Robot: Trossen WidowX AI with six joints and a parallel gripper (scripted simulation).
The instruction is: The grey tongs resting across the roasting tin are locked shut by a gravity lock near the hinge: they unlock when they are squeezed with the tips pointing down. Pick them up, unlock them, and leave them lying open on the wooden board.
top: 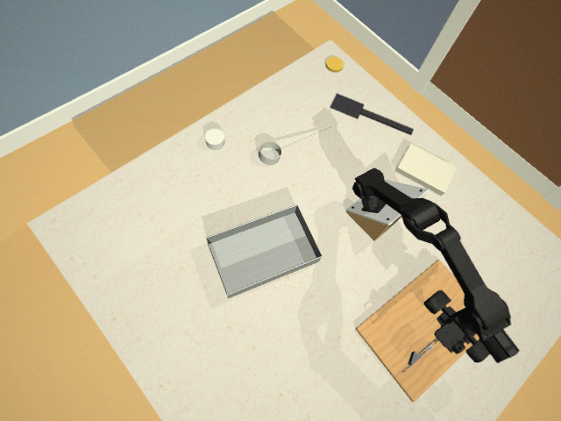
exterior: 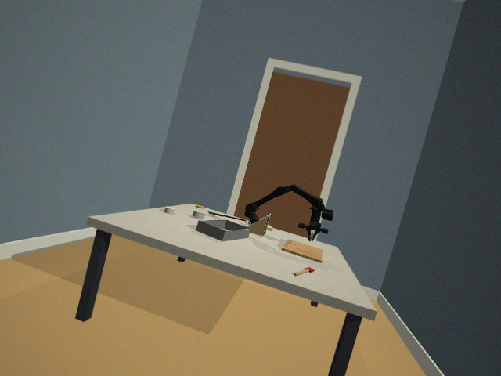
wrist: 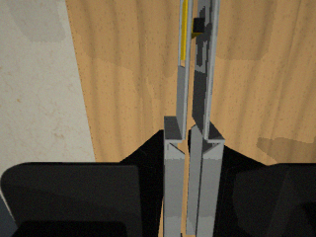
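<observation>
The wooden board lies 6 cm below my gripper tip, 3 cm to the right of it and 1 cm behind it. Round my gripper tip: roasting tin (54 cm to the right, 16 cm ahead, 4 cm below); then cream block (46 cm behind, 32 cm to the right, 6 cm below); then lock piece (5 cm ahead, 4 cm above, 1 cm to the right).
</observation>
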